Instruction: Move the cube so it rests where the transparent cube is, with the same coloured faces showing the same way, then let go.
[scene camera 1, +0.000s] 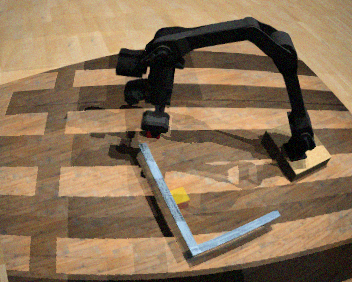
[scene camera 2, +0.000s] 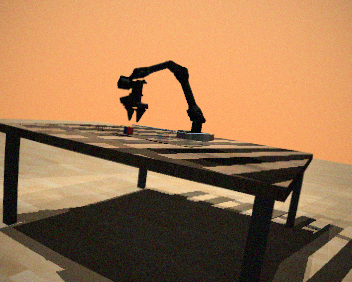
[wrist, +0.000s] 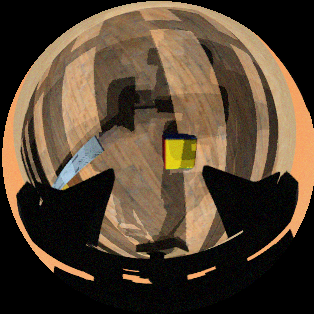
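Seen in the pictures: gripper, fingertip midpoint: (scene camera 2: 133, 121) (wrist: 158, 171); arm's base, link origin: (scene camera 1: 294, 151) (scene camera 2: 196, 132) (wrist: 156, 253).
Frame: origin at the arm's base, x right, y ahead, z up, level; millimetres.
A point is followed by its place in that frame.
Observation:
The solid cube (scene camera 1: 152, 134) (scene camera 2: 128, 130) {x 154, y 397, z -20 mm} (wrist: 180, 154) {x 169, y 380, z -2 mm} stands on the table. It shows a yellow top, a dark blue side and a red side in the wrist view; in scene camera 1 the gripper hides all but a red part. The transparent cube (scene camera 1: 180, 195) {x -62, y 370, z -2 mm} (wrist: 65, 187) {x -60, y 389, z -2 mm} has a yellow top and an orange-red side, and sits against the inner side of the long arm of the L-shaped bar; in the wrist view a finger and the bar hide most of it. My gripper (scene camera 1: 154, 131) {x 141, y 384, z 28 mm} (scene camera 2: 134, 121) {x 141, y 384, z 28 mm} (wrist: 158, 171) {x 141, y 384, z 28 mm} is open and empty, pointing down above the solid cube.
The pale blue L-shaped bar (scene camera 1: 160, 180) {x -24, y 410, z 19 mm} (wrist: 82, 156) {x 62, y 426, z 19 mm} lies on the table (scene camera 2: 85, 148) {x -100, y 845, z -60 mm}. Its far end is near the solid cube, and its corner is toward the front. The arm's base block (scene camera 1: 312, 161) {x -48, y -46, z 0 mm} (scene camera 2: 205, 136) {x -196, y 210, z 4 mm} stands on the right. Patchy shadows cross the striped wood.

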